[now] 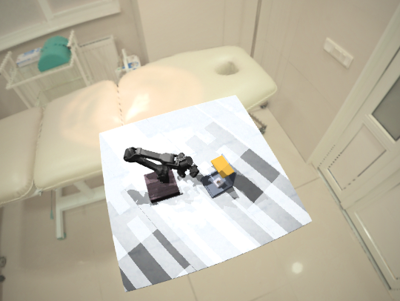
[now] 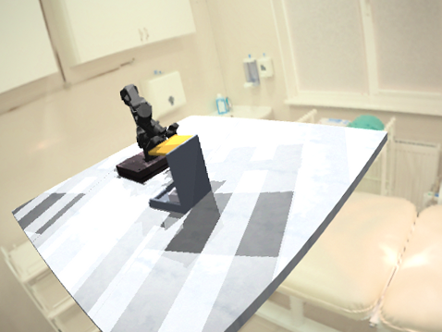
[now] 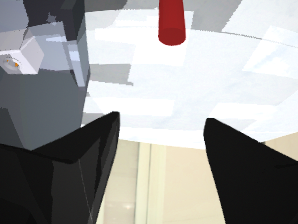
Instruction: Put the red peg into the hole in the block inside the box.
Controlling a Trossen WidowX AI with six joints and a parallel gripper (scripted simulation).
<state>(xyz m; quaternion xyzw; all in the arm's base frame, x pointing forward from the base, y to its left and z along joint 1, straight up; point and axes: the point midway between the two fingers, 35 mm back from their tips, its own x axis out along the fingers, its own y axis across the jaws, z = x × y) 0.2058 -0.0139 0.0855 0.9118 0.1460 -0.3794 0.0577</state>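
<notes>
My gripper tip is now 8 cm above the red peg, 2 cm past it and 1 cm to the left of it. The rest, counted from my gripper tip: roof: 14 cm ahead, 13 cm to the right, 9 cm above; then grey back wall: 19 cm ahead, 12 cm to the right.
</notes>
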